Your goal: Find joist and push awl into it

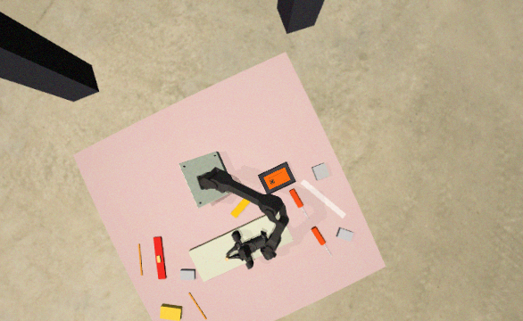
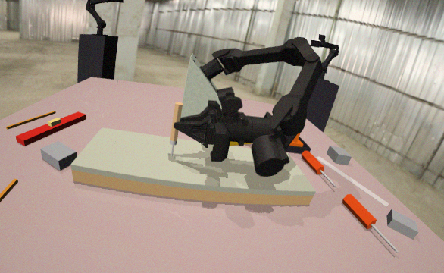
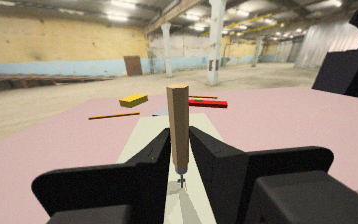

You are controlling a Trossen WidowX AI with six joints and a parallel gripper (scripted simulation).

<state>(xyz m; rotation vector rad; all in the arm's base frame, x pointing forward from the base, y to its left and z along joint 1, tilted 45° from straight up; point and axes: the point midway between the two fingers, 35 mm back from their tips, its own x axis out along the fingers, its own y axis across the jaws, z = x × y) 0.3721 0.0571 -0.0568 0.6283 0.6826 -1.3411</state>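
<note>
The awl is 30 mm below my gripper tip. Round my gripper tip: orange stud finder: 270 mm behind, 340 mm to the left, 70 mm below; then red level: 70 mm behind, 370 mm to the right, 100 mm below; then yellow ruler: 200 mm behind, 150 mm to the left, 110 mm below.
</note>
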